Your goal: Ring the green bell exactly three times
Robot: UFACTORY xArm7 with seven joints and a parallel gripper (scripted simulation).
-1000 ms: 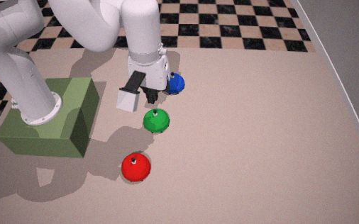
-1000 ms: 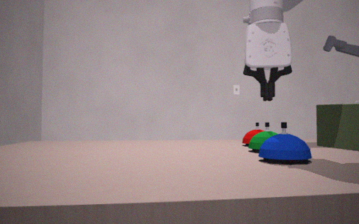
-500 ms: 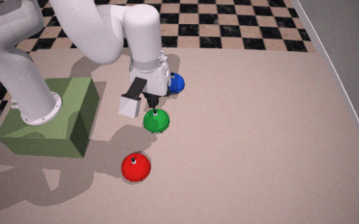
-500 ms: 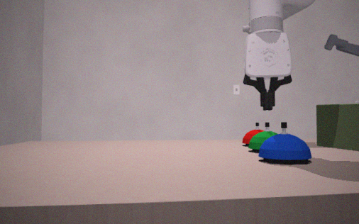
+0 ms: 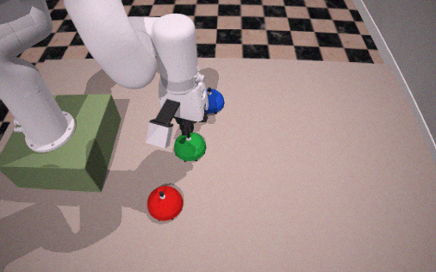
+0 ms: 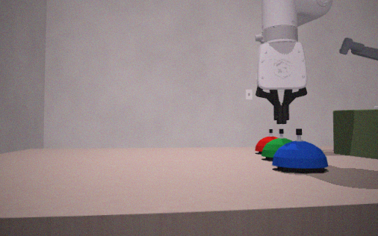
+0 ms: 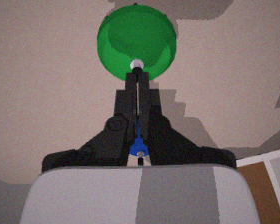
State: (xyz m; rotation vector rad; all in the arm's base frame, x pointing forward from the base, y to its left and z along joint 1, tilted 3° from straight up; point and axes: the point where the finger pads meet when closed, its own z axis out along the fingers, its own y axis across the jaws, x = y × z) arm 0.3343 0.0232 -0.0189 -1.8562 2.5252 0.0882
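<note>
My hand is 60 mm above the green bell. From my hand the other things lie so: red bell (160 mm to the right, 60 mm below, 50 mm behind); then blue bell (160 mm to the left, 60 mm below, 50 mm ahead).
</note>
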